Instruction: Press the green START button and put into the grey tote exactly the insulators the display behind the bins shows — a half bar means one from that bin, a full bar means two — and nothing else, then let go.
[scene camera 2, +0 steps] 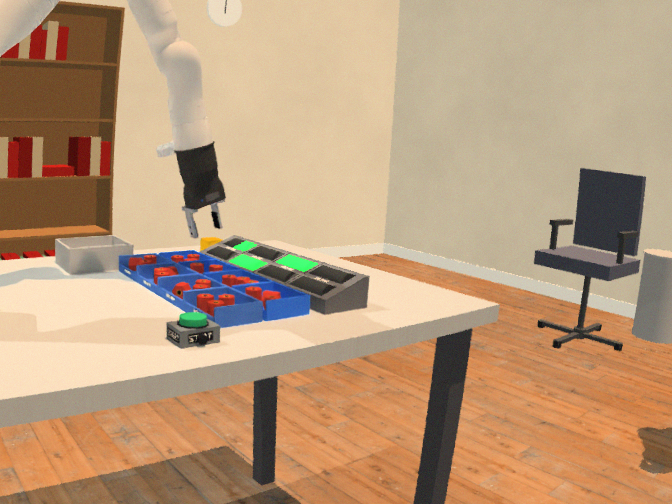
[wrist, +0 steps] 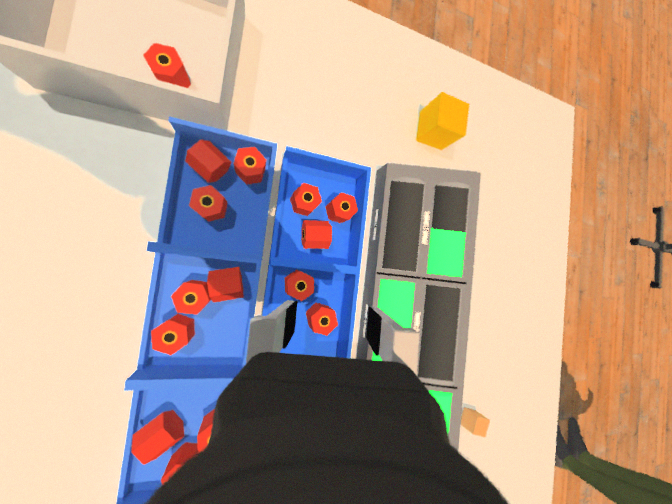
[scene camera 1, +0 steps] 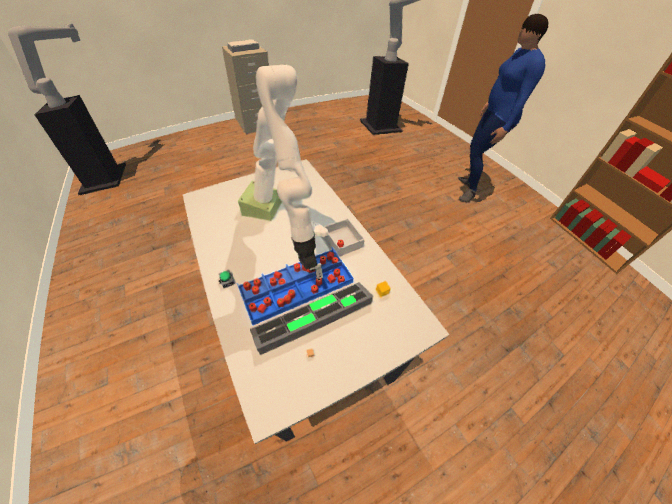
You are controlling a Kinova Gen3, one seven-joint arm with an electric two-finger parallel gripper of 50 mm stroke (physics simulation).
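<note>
My gripper [wrist: 328, 325] is open and empty, and hovers well above the blue bin tray [wrist: 255, 260], as scene camera 2 shows [scene camera 2: 203, 221]. The bins hold several red hexagonal insulators; one [wrist: 321, 320] lies straight below my fingers. The grey tote [wrist: 135, 48] stands beyond the tray's far end and holds one red insulator [wrist: 165, 64]. The grey display [wrist: 426, 260] behind the bins shows green bars: a half bar [wrist: 446, 252], and two others partly hidden by my gripper. The green START button [scene camera 2: 192, 320] sits in front of the tray.
A yellow cube [wrist: 442, 120] sits on the table past the display's end. A small orange cube [wrist: 474, 421] lies behind the display. A person [scene camera 1: 502, 103] stands by the door, away from the table. An office chair [scene camera 2: 591, 254] stands off to the side.
</note>
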